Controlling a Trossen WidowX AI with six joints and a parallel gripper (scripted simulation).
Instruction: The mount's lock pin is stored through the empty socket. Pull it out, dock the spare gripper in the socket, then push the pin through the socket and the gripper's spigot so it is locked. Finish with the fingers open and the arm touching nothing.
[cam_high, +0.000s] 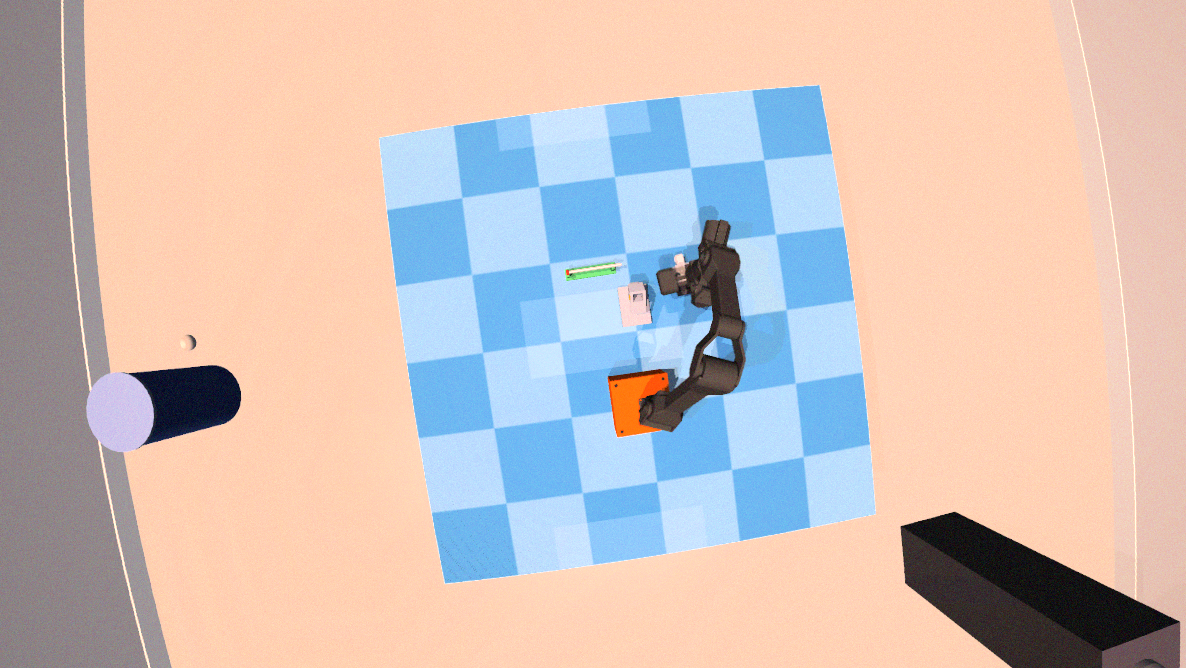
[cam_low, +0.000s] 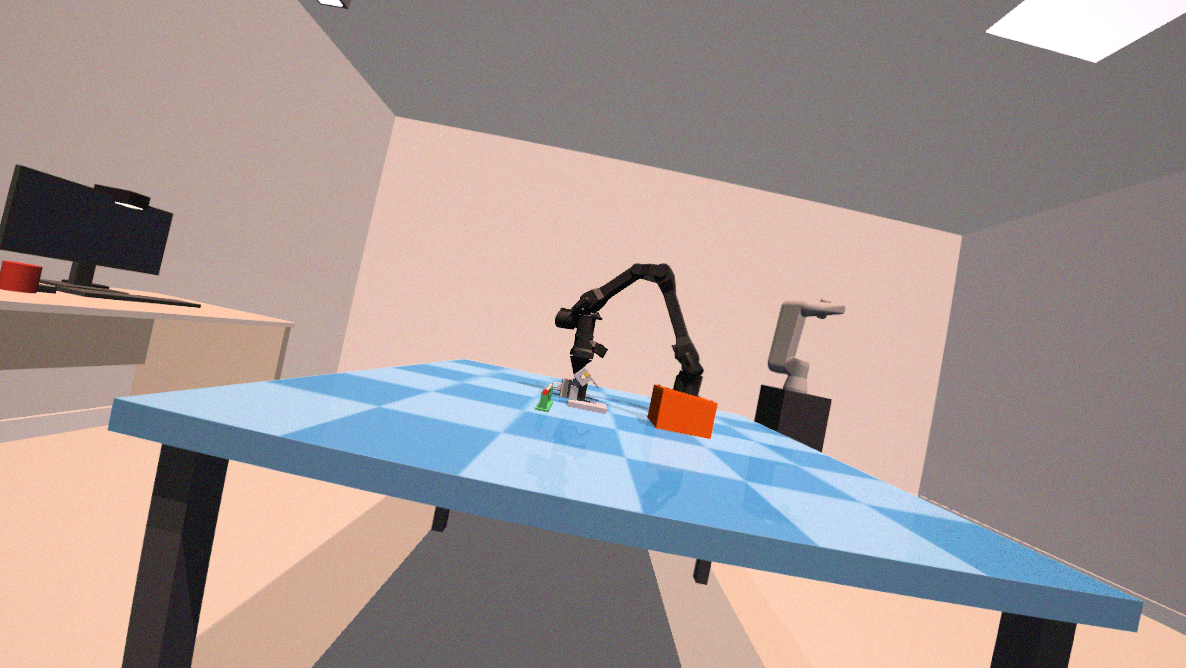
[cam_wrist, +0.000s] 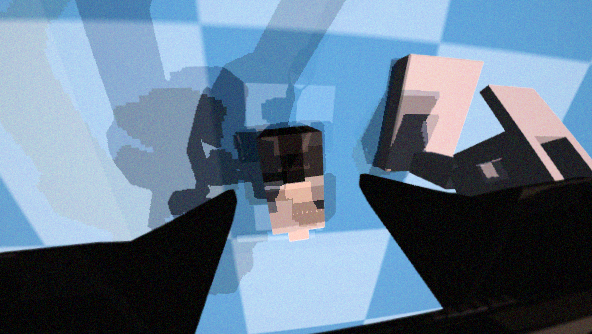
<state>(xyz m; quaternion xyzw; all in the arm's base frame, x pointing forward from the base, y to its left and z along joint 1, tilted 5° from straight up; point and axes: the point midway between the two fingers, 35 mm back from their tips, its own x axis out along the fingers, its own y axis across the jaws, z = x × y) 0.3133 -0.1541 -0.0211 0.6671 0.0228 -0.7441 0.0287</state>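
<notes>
Right now the spare gripper is 2 cm ahead of my gripper tip and 3 cm below it. The rest, counted from my gripper tip: green cradle (7 cm ahead, 25 cm to the left, 4 cm below).
</notes>
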